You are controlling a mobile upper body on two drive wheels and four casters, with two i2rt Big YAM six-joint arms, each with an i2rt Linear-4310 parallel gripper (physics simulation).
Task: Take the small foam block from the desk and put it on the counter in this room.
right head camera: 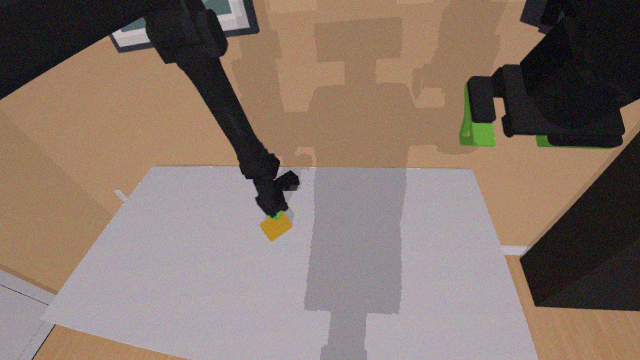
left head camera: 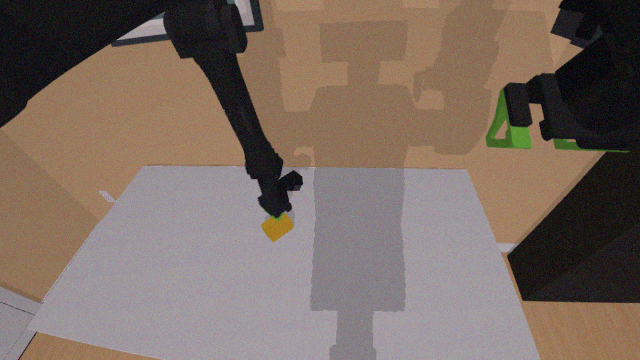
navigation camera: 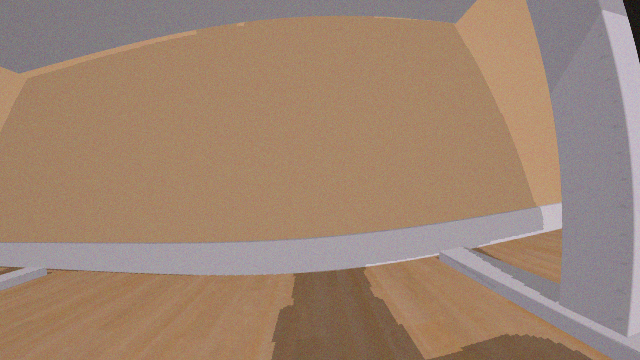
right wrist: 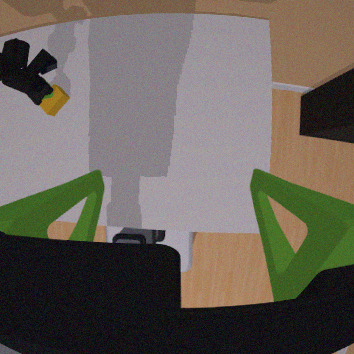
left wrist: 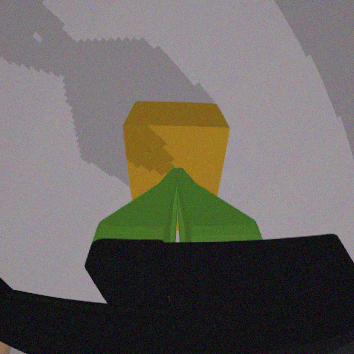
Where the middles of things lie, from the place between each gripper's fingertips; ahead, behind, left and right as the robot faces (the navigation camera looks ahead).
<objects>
Right now the yellow foam block [left wrist: 158, 135] is 53 cm below my right hand, 46 cm to the left of it and 22 cm ahead of it.
Now: left hand 3 cm above the yellow foam block, 1 cm to the right of it and 1 cm past it.
</objects>
